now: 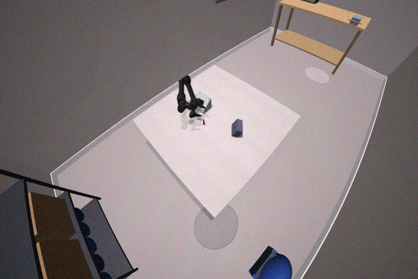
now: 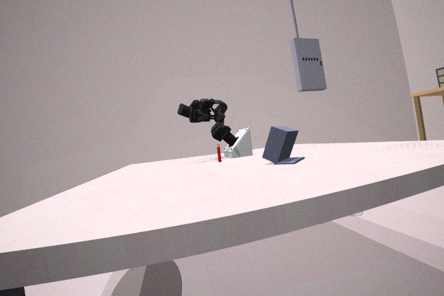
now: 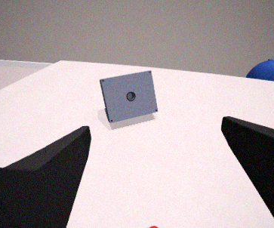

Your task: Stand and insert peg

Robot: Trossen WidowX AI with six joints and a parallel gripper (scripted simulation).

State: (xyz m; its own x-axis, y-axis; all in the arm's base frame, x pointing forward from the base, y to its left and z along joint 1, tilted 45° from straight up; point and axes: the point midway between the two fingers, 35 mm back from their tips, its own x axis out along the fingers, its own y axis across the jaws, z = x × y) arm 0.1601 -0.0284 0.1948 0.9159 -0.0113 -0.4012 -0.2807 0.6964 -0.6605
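My gripper tip is 150 mm above the red peg and 20 mm past it. The rest, counted from my gripper tip: sloped panel: 290 mm ahead, 150 mm below, 120 mm to the left.
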